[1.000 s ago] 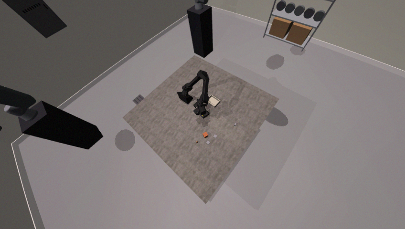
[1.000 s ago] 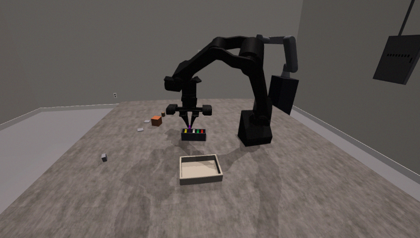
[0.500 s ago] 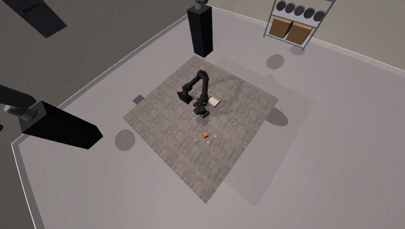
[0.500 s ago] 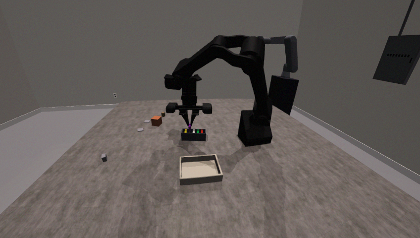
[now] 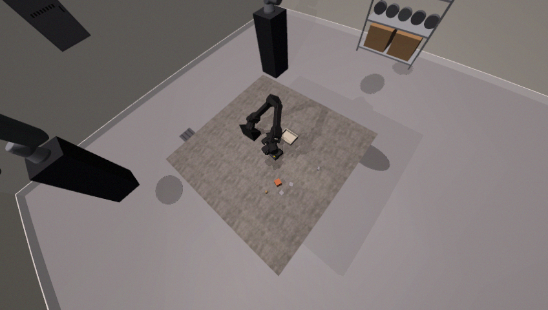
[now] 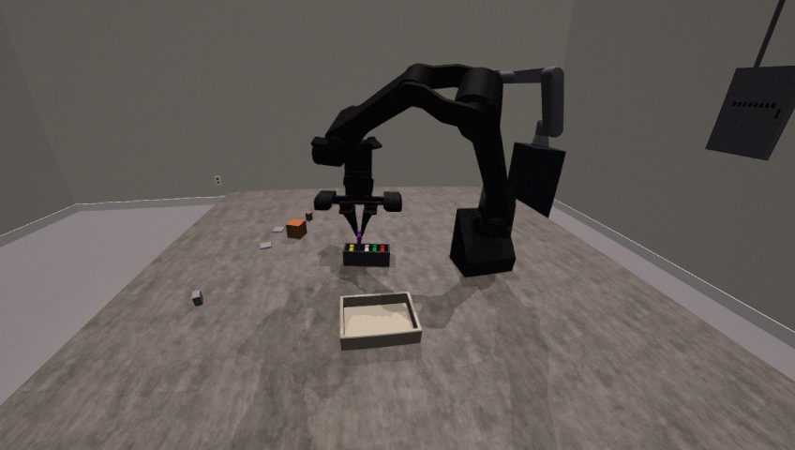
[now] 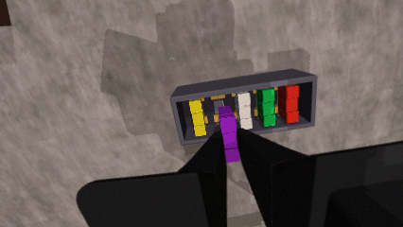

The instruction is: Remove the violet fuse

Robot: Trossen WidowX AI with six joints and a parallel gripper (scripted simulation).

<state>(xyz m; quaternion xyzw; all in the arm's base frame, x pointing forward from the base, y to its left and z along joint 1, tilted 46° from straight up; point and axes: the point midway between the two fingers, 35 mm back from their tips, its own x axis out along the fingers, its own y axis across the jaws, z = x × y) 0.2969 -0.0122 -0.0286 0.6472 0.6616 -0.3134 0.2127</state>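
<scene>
My gripper tip is 2 cm past the white fuse and 5 cm above it. Round my gripper tip: violet fuse 1 cm below; then green fuse 4 cm behind, 5 cm below; then yellow fuse 2 cm ahead, 5 cm below.
</scene>
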